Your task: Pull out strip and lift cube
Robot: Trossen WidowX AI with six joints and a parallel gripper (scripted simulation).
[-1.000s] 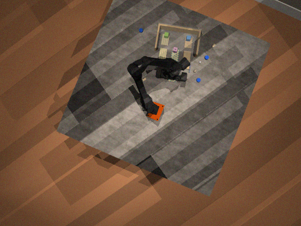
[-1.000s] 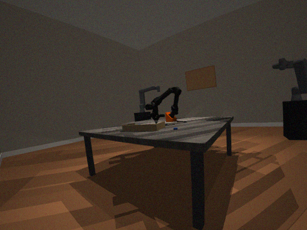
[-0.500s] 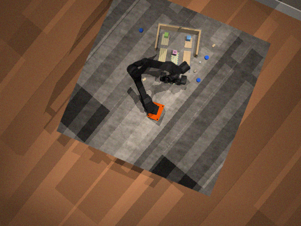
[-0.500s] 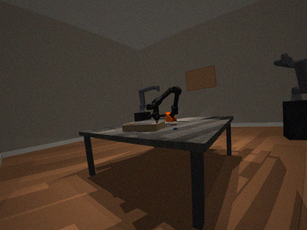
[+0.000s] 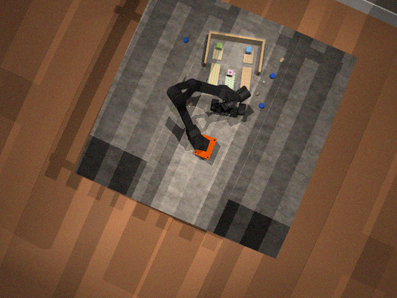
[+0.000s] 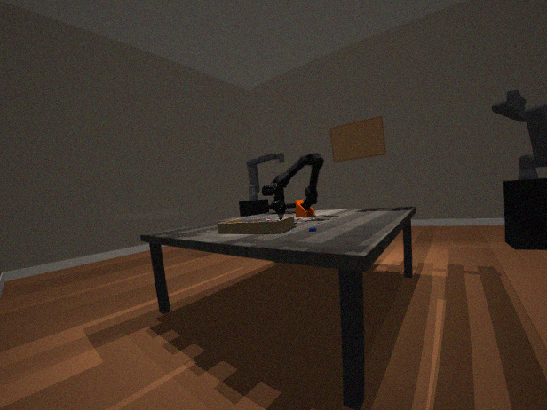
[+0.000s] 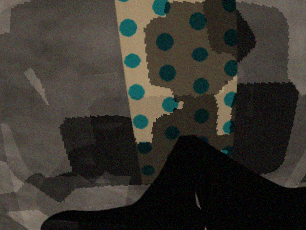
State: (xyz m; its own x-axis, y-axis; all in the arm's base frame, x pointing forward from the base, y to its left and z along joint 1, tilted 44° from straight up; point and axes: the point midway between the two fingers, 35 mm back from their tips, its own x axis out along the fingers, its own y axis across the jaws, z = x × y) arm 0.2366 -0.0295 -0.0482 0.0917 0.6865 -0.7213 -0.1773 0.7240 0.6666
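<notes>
My gripper tip is 21 cm short of the pink cube marked k, 5 cm to the right of it and 2 cm below it. Also, from my gripper tip: tan gridded strip 21 cm ahead, 5 cm to the right.
</notes>
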